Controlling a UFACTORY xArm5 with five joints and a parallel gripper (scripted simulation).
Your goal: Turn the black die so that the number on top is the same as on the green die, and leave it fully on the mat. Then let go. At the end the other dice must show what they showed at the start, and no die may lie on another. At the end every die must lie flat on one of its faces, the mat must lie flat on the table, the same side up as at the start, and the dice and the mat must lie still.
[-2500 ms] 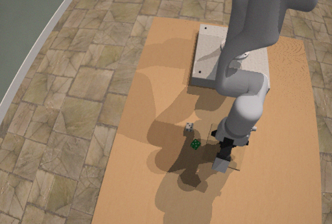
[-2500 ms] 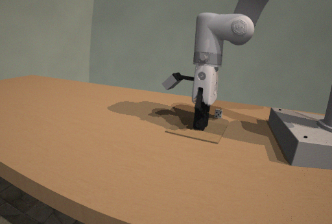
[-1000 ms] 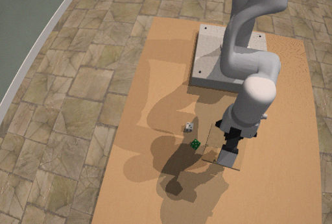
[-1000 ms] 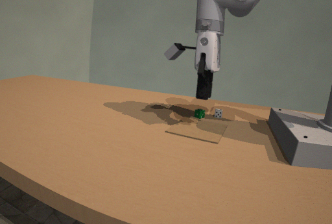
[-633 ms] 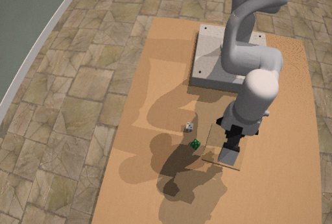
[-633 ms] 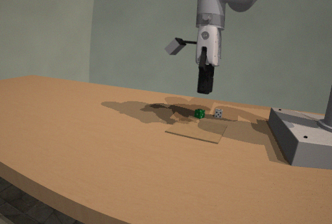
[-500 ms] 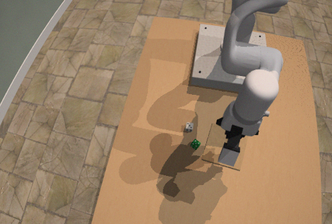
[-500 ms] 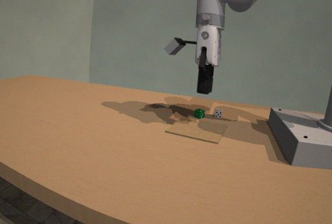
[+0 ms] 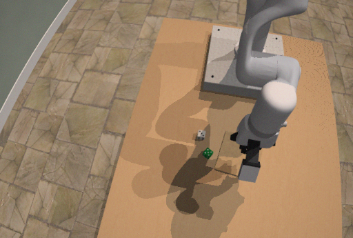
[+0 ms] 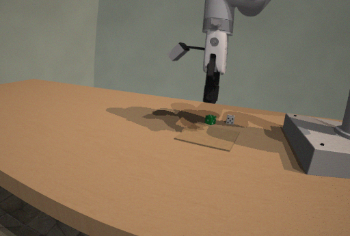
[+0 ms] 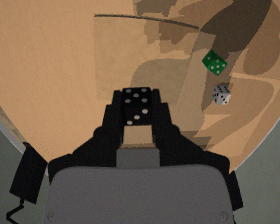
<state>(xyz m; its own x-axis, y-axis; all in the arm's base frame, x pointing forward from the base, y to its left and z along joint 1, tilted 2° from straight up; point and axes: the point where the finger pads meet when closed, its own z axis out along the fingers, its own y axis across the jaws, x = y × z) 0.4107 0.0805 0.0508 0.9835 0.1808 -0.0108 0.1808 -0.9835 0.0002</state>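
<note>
Now: hand 10 mm past the tan mat and 110 mm above it. Round my hand: black die: 10 mm below; green die: 30 mm ahead, 110 mm to the right, 100 mm below; white die: 30 mm behind, 150 mm to the right, 100 mm below.
</note>
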